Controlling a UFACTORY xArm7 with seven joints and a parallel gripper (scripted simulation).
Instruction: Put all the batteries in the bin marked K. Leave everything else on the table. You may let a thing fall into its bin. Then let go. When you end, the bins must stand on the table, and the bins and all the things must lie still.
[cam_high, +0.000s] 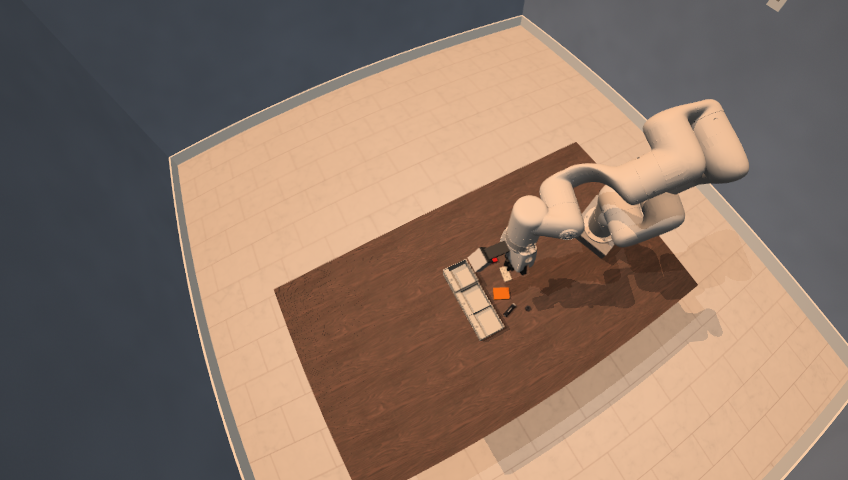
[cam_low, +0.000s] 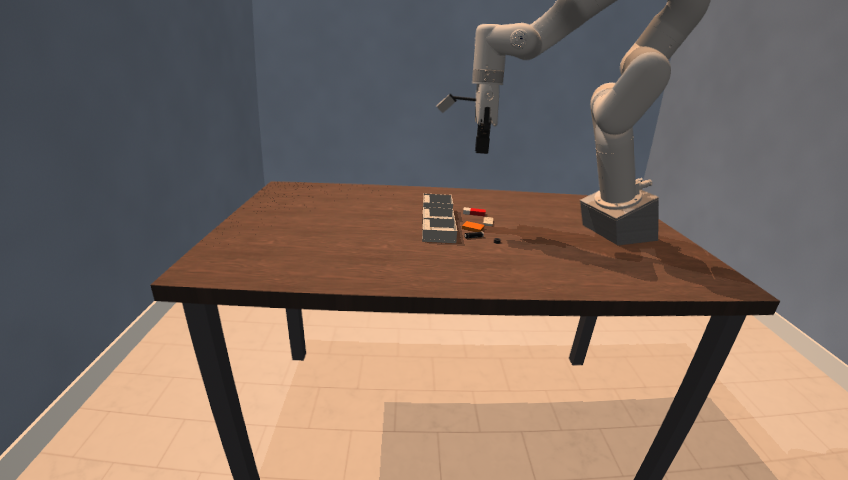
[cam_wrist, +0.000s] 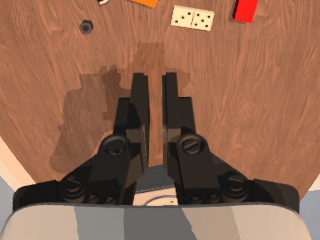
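My hand is 10 cm short of the bin marked K, 1 cm to the left of it and 20 cm above it. From my hand the other things lie so: black cylindrical battery (1 cm ahead, 8 cm to the left, 22 cm below); white dotted tile (5 cm behind, 4 cm to the right, 22 cm below); orange block (2 cm to the left, 22 cm below).
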